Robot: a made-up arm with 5 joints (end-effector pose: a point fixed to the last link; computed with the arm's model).
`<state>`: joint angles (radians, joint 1 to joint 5).
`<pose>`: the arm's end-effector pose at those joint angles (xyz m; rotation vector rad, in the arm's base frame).
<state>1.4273 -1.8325 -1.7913 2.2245 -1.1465</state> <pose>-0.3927 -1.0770 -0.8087 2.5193 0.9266 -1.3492</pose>
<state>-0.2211 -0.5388 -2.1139 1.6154 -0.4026</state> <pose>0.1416 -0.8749 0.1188 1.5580 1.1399 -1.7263</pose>
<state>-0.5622 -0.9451 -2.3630 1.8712 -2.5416</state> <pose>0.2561 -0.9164 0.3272 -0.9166 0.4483 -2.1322</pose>
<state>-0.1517 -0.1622 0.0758 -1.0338 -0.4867</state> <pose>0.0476 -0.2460 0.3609 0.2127 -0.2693 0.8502</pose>
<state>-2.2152 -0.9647 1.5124 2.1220 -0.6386</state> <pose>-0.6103 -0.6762 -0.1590 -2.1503 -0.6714 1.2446</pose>
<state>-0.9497 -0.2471 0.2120 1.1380 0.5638</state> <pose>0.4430 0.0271 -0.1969 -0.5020 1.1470 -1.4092</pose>
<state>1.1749 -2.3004 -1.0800 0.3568 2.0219</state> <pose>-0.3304 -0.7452 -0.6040 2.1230 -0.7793 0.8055</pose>
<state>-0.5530 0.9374 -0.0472 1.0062 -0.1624</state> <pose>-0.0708 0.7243 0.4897 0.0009 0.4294 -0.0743</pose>
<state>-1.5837 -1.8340 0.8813 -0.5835 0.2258</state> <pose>0.1300 -0.6252 0.2165 -1.3005 2.3786 -0.9164</pose>
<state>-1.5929 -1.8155 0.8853 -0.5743 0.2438</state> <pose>0.1252 -0.6260 0.2035 -1.3106 2.4004 -0.9072</pose>
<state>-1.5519 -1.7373 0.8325 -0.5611 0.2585</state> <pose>0.1314 -0.6088 0.1720 -1.2373 2.3354 -0.8627</pose>
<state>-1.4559 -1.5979 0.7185 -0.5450 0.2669</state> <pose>0.1558 -0.5682 0.1324 -1.0733 2.1714 -0.7868</pose>
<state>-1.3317 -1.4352 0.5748 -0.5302 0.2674</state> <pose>0.1927 -0.5139 0.1118 -0.8681 1.9513 -0.7017</pose>
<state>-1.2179 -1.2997 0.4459 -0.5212 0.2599</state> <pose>0.2235 -0.4669 0.1185 -0.6888 1.7444 -0.6297</pose>
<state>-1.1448 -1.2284 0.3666 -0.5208 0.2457</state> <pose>0.2372 -0.4424 0.1379 -0.5828 1.6064 -0.5890</pose>
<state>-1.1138 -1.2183 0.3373 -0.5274 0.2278</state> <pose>0.2383 -0.4381 0.1571 -0.5472 1.5408 -0.5809</pose>
